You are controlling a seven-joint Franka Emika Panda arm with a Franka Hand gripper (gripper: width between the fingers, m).
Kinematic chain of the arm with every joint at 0, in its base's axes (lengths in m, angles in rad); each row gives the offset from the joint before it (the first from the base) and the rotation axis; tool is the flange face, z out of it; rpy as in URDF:
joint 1: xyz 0 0 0.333 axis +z
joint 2: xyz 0 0 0 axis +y
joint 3: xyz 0 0 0.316 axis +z
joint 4: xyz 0.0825 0 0 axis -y
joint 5: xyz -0.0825 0 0.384 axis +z
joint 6: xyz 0 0 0 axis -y
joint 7: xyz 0.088 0 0 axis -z
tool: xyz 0 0 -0.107 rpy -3.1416 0 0
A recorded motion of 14 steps. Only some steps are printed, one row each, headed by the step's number.
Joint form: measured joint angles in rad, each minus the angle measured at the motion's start. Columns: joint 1, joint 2, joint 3, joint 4, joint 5, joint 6, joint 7.
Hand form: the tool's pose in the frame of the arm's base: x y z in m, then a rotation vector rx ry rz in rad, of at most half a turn. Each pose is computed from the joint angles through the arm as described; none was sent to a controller.
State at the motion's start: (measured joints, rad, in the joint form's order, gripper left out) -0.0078 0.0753 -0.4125 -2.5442 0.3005 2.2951 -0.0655
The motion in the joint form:
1: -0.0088 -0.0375 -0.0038 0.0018 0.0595 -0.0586 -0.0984
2: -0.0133 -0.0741 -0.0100 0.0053 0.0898 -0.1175 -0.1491
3: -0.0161 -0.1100 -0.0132 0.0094 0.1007 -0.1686 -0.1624
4: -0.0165 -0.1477 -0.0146 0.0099 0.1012 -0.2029 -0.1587
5: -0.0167 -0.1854 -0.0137 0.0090 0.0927 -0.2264 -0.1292
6: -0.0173 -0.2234 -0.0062 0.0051 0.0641 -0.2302 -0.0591
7: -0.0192 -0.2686 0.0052 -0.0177 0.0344 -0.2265 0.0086
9: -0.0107 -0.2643 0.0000 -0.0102 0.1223 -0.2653 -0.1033
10: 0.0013 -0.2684 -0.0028 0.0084 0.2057 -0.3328 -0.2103
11: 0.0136 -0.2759 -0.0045 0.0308 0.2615 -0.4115 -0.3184
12: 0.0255 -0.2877 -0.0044 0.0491 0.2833 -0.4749 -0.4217
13: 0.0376 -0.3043 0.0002 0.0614 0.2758 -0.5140 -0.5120
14: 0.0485 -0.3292 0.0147 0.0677 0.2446 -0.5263 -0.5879
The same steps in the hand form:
1: 0.3827 -0.1668 0.2363 -2.7020 0.7526 0.3586
2: 0.3809 -0.1651 0.2494 -2.6555 0.6952 0.3468
3: 0.3799 -0.1628 0.2627 -2.6216 0.6661 0.3427
4: 0.3791 -0.1602 0.2761 -2.6022 0.6501 0.3319
5: 0.3784 -0.1577 0.2893 -2.5912 0.6616 0.3236
6: 0.3784 -0.1552 0.3020 -2.5994 0.7128 0.3180
7: 0.3733 -0.1494 0.3106 -2.6073 0.7604 0.3168
9: 0.3754 -0.1422 0.3118 -2.5432 0.6508 0.2937
10: 0.3798 -0.1315 0.3201 -2.4701 0.5233 0.2699
11: 0.3835 -0.1203 0.3315 -2.4098 0.3700 0.2484
12: 0.3856 -0.1108 0.3429 -2.3752 0.2085 0.2223
13: 0.3866 -0.1025 0.3534 -2.3675 0.0515 0.1952
14: 0.3873 -0.0942 0.3643 -2.3870 -0.1043 0.1646

